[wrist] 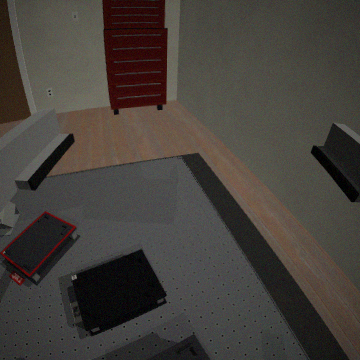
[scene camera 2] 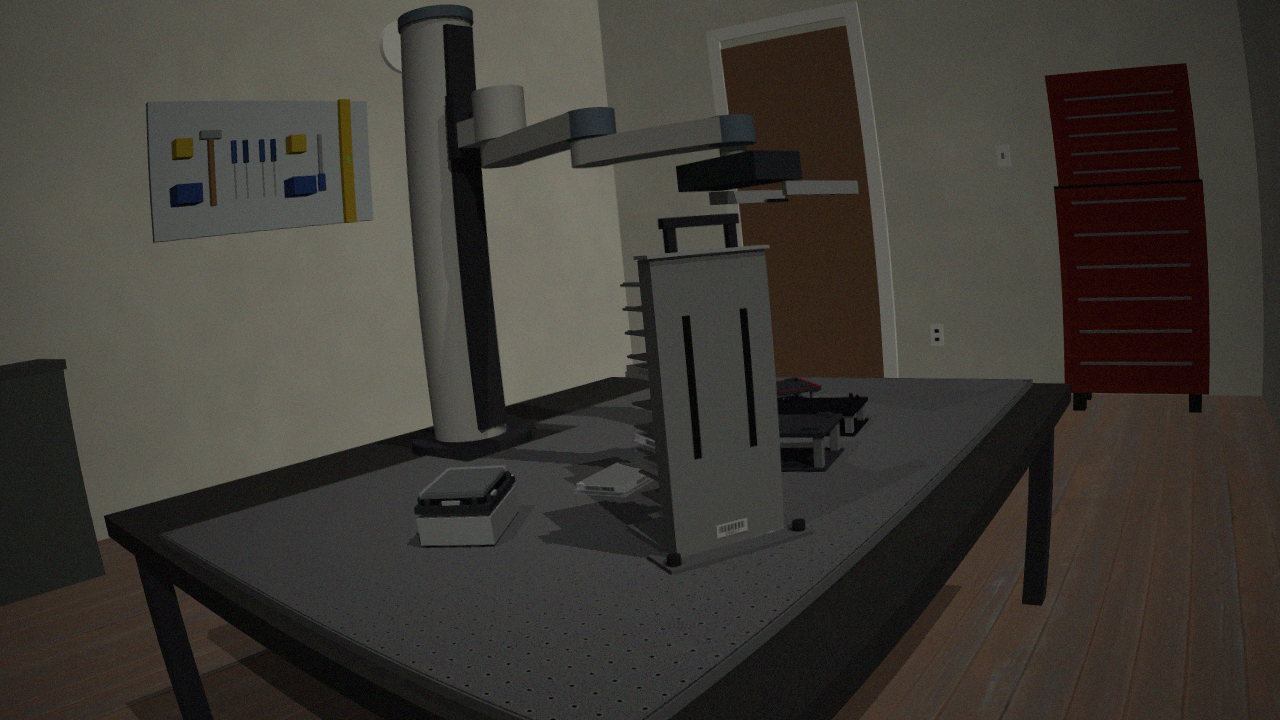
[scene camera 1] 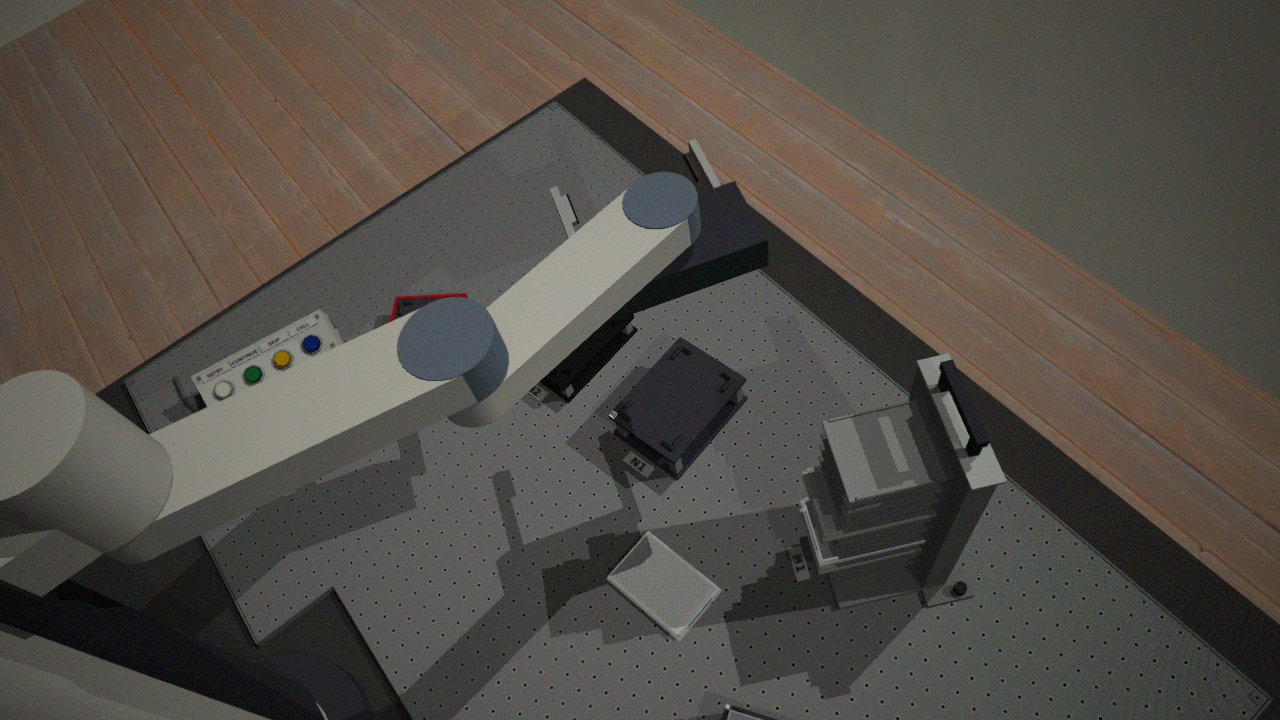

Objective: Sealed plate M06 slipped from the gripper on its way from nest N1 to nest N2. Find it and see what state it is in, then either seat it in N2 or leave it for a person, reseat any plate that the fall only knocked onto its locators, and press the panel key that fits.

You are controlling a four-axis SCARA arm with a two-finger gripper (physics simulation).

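Frame: origin at the arm's base, x left, y ahead, z down, level; metres.
Seen in the pictures: gripper, fingertip midpoint: (wrist: 197, 125) (scene camera 1: 624, 169); arm's base, link origin: (scene camera 2: 472, 443).
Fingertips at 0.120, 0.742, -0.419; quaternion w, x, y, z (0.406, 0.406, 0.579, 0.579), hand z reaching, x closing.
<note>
Offsets run from my fingertips to a thing's top centre, as dx, dy, dz. "*": to the spot under its first point.
A pale, clear-topped plate @[-0.274, -0.226, +0.392] (scene camera 1: 664, 582) (scene camera 2: 615, 480) lies flat on the perforated deck between nest N1 and the shelf rack; its marking is not readable. Nest N1 @[-0.096, -0.047, +0.341] (scene camera 1: 680, 398) (wrist: 187, 351) is dark with corner locators and bears no plate. Nest N2 @[+0.112, -0.089, +0.353] (scene camera 1: 592, 356) (wrist: 120, 290) is black, partly under the arm in scene camera 1; no plate shows on it. My gripper (scene camera 1: 633, 188) (scene camera 2: 785, 192) (wrist: 197, 125) is open and empty, high above the deck, past N2. The key panel @[* +0.373, -0.382, +0.341] (scene camera 1: 326, 331) has white @[* +0.391, -0.560, +0.337] (scene camera 1: 222, 389), green @[* +0.382, -0.509, +0.338] (scene camera 1: 253, 374), yellow @[* +0.375, -0.460, +0.338] (scene camera 1: 282, 358) and blue @[* +0.369, -0.411, +0.337] (scene camera 1: 310, 342) keys.
A tall shelf rack (scene camera 1: 962, 510) (scene camera 2: 716, 483) with a top handle holds plates. A red-rimmed nest @[+0.273, -0.269, +0.360] (scene camera 1: 429, 296) (wrist: 39, 244) stands beyond N2, without a plate. A white-based box with a dark top @[* -0.593, -0.228, +0.380] (scene camera 2: 456, 528) stands near the rack. The arm passes over the panel's side.
</note>
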